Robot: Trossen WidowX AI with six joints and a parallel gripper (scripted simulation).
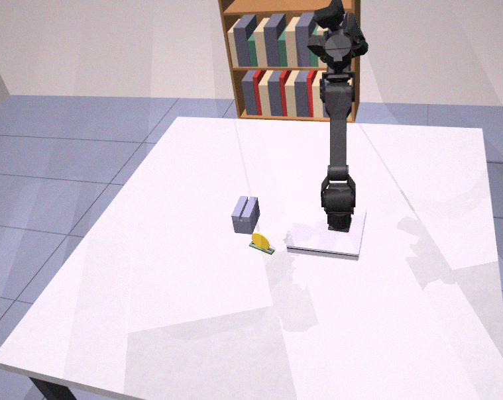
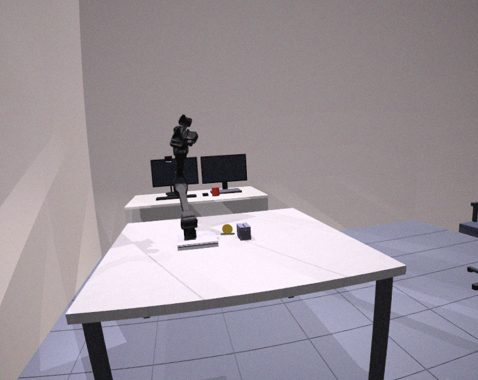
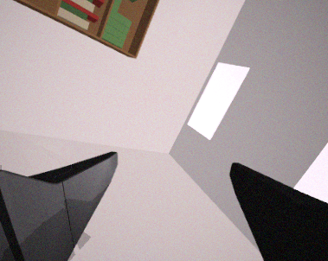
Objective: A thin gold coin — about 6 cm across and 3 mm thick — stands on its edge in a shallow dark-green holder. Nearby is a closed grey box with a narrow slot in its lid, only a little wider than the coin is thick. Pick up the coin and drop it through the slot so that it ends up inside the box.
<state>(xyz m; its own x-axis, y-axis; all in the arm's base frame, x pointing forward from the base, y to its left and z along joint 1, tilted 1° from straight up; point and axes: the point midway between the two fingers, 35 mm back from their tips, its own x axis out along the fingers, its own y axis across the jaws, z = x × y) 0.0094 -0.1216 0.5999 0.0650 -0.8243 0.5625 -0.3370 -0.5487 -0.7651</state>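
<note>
My gripper tip is 62 cm above the gold coin, 26 cm to the right of it and 22 cm short of it.
</note>
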